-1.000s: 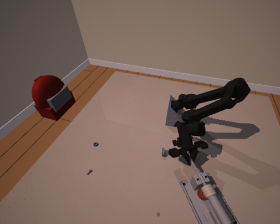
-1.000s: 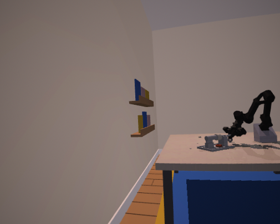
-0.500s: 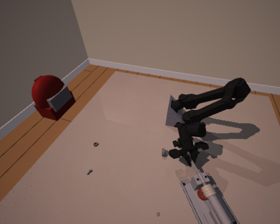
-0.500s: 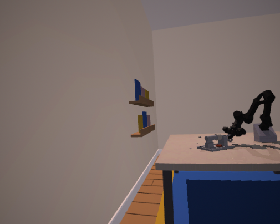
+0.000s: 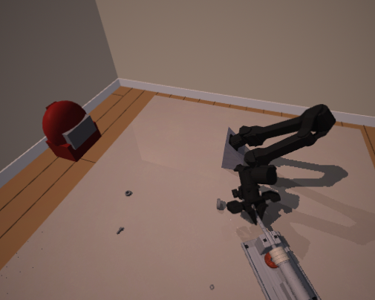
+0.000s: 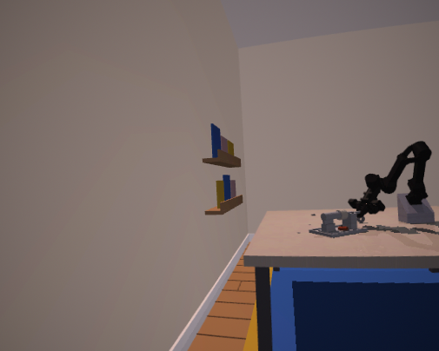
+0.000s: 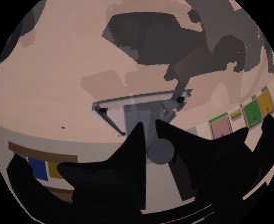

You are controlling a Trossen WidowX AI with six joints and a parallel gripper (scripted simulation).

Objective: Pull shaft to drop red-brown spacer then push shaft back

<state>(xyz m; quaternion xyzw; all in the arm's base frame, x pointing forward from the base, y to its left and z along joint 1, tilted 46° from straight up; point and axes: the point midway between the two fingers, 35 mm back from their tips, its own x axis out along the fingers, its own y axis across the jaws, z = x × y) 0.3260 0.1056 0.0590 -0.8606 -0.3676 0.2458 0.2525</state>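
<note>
The thin grey shaft is 60 mm ahead of my gripper tip, 40 mm to the left of it and 30 mm above it. From my gripper tip the other things lie so: grey cylinder (150 mm to the right, 70 mm behind, 30 mm below); red-brown spacer (90 mm ahead, 60 mm to the left, 40 mm below); cream spacer (100 mm ahead, 60 mm to the left, 30 mm above).
</note>
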